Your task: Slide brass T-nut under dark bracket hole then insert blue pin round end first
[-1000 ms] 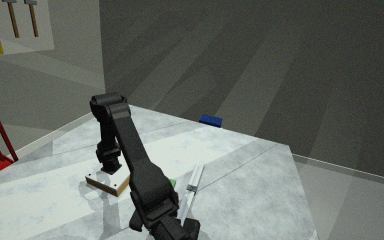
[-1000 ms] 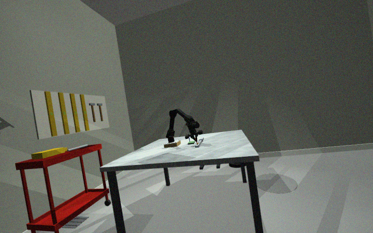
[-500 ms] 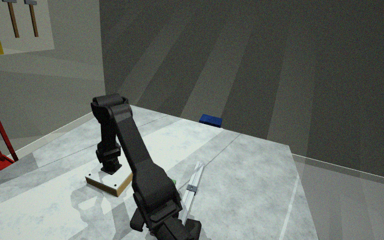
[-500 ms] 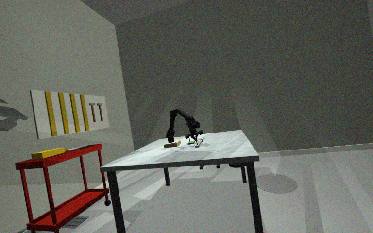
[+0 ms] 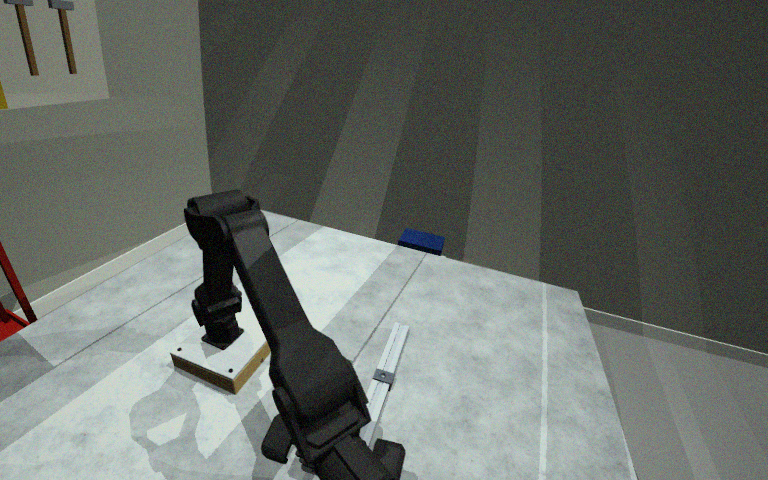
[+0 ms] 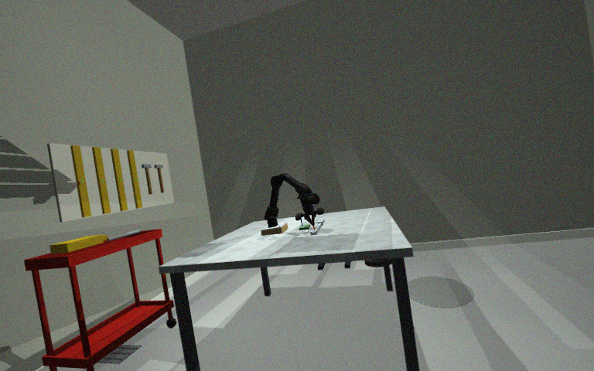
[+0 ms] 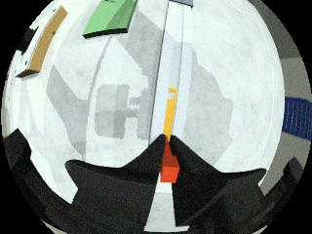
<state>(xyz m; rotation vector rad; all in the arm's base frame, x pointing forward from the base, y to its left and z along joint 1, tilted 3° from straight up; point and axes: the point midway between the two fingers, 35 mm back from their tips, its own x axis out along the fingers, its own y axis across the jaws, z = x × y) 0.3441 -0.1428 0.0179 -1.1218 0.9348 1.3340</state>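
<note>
Right now my gripper tip is 20 mm to the right of the brass T-nut. From my gripper tip the other things lie so: aluminum rail (10 mm behind, 190 mm to the left, 30 mm below); blue pin (140 mm behind, 200 mm to the left, 20 mm below); green tray (130 mm behind, 190 mm to the left, 40 mm below).
</note>
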